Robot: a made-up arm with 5 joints.
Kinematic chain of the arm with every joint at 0, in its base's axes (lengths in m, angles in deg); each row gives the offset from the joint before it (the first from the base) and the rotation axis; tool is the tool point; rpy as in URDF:
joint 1: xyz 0 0 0.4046 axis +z
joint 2: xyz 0 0 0 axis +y
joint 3: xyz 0.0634 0 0.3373 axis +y
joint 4: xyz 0.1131 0 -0.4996 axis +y
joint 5: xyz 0.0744 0 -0.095 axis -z
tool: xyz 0 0 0 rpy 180 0 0
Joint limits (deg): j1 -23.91..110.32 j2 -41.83..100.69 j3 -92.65..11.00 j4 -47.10..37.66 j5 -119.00..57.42
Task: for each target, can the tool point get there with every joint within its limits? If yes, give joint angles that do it. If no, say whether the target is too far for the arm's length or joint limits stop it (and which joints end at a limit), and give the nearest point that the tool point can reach.
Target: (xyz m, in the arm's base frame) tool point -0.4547 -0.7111 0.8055
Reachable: no: joint limits stop it (at a limit: joint 2, joint 3, joint 4) | nearest point -0.1610 -0.2517 0.4031 | short by 0.678 m
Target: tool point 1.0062 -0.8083 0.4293
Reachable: no: too far | nearest point 0.7786 -0.3452 0.4215 | short by 0.516 m
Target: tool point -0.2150 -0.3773 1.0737
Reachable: no: joint limits stop it (at a limit: joint 1, joint 2, joint 3, joint 4) | nearest point 0.0206 -0.0091 1.2219 | short by 0.462 m
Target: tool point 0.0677 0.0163 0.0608
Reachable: yes | joints 13.57 26.48 -2.03 29.83 -99.66
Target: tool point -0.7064 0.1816 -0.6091
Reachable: no: too far | nearest point -0.1315 0.3552 -0.3502 | short by 0.654 m
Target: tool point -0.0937 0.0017 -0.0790
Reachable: yes | joints -1.01 85.18 -23.97 2.24 -47.04
